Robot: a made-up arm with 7 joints.
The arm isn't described. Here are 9 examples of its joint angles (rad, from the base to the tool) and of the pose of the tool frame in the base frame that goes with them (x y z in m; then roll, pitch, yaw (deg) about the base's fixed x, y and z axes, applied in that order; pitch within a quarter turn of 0, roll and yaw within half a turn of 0).
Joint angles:
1: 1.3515 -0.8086 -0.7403 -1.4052 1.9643 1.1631 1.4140
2: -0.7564 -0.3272 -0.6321 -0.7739 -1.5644 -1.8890 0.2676
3: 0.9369 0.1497 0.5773 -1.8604 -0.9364 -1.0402 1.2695
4: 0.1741 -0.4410 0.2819 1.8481 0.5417 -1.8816 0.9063
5: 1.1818 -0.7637 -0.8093 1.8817 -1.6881 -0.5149 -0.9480
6: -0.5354 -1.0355 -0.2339 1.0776 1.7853 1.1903 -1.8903
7: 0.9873 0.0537 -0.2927 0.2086 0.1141 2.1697 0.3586
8: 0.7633 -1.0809 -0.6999 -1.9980 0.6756 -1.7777 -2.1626
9: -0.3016 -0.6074 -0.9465 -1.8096 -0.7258 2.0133 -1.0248
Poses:
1: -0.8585 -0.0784 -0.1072 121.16 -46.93 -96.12
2: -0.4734 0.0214 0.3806 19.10 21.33 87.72
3: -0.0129 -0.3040 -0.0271 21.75 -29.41 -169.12
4: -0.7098 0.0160 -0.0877 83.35 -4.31 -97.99
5: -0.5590 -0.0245 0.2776 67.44 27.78 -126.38
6: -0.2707 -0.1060 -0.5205 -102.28 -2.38 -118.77
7: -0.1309 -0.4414 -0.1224 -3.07 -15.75 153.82
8: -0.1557 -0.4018 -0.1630 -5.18 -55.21 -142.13
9: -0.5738 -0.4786 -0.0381 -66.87 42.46 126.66
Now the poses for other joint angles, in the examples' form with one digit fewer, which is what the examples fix.
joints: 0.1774 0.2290 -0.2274 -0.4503 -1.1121 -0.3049 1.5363
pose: 0.185 0.049 -0.243 -49.6 5.0 -101.6
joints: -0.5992 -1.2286 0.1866 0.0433 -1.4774 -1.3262 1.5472
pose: -0.843 -0.151 -0.119 -24.0 -27.1 74.8
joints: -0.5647 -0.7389 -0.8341 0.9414 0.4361 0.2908 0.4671
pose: -0.885 0.047 -0.109 -123.1 64.2 0.0
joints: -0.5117 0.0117 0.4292 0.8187 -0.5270 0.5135 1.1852
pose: -0.252 0.481 -0.409 -99.9 17.3 -58.3
